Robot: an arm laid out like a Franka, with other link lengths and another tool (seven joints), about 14 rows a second.
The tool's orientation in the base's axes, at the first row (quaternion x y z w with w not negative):
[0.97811 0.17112 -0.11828 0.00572]
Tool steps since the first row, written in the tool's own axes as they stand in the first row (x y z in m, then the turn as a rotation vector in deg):
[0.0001 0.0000 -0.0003 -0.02 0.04 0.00]
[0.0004 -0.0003 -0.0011 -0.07 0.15 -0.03]
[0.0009 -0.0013 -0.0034 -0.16 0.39 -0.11]
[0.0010 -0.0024 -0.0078 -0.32 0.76 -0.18]
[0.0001 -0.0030 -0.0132 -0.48 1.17 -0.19]
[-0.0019 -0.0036 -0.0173 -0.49 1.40 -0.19]
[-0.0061 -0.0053 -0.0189 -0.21 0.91 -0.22]
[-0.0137 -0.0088 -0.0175 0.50 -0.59 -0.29]
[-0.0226 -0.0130 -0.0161 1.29 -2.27 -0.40]
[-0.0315 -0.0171 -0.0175 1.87 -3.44 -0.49]
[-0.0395 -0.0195 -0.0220 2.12 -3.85 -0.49]
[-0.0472 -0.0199 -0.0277 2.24 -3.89 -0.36]
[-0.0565 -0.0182 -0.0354 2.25 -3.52 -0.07]
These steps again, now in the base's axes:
[0.0002 0.0000 0.0003 0.00 -0.04 0.00]
[0.0005 0.0005 0.0010 -0.01 -0.16 0.04]
[0.0012 0.0017 0.0031 0.01 -0.41 0.13]
[0.0019 0.0030 0.0074 0.00 -0.81 0.23]
[0.0021 0.0035 0.0129 0.00 -1.25 0.26]
[0.0010 0.0036 0.0174 0.07 -1.47 0.26]
[-0.0030 0.0039 0.0199 0.16 -0.92 0.24]
[-0.0115 0.0046 0.0205 0.32 0.74 0.18]
[-0.0213 0.0055 0.0213 0.51 2.59 0.15]
[-0.0305 0.0065 0.0249 0.66 3.89 0.14]
[-0.0376 0.0063 0.0312 0.75 4.36 0.09]
[-0.0434 0.0044 0.0385 0.82 4.43 -0.06]
[-0.0496 0.0001 0.0481 0.89 4.07 -0.35]

